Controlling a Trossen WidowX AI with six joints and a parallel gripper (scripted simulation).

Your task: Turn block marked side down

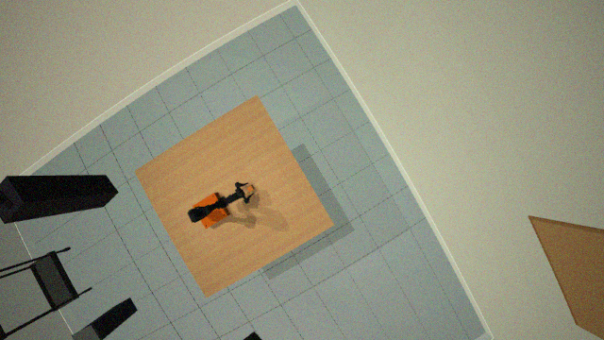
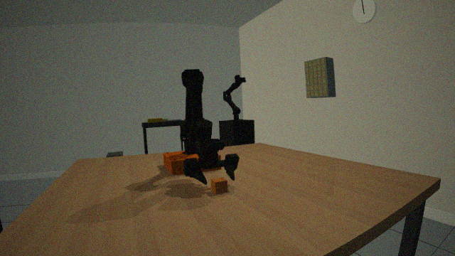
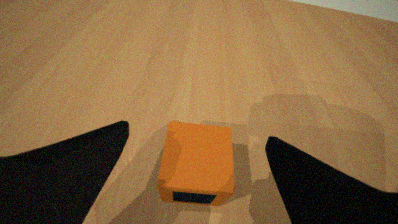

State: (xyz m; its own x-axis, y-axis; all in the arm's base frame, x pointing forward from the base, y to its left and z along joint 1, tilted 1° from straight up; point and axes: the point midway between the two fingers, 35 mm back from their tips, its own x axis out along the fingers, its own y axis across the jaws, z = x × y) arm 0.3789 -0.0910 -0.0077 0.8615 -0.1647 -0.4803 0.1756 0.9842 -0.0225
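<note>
The block is 20 mm below my gripper tip and 20 mm behind it.
</note>
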